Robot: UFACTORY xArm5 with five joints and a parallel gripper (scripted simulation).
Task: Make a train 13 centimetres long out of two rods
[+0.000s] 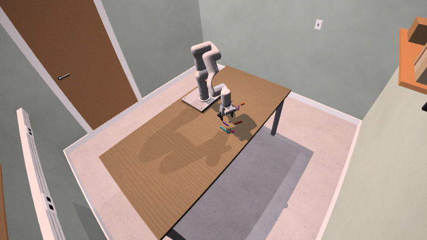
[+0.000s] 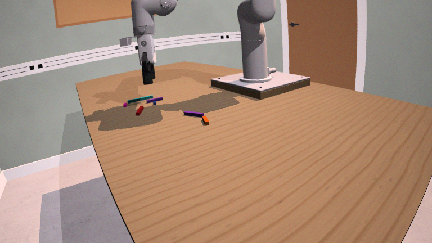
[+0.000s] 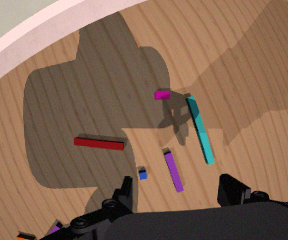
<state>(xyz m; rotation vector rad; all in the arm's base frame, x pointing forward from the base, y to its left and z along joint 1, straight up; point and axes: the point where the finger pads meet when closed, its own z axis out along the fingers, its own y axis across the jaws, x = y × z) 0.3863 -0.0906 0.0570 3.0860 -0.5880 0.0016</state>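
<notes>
The blue rod lies 3 cm to the left of my hand and 8 cm below it. The rest, counted from my hand: turquoise rod 3 cm ahead, 6 cm to the right, 8 cm below; then magenta rod 10 cm ahead, 3 cm to the right, 8 cm below; then red rod 7 cm ahead, 8 cm to the left, 8 cm below.
</notes>
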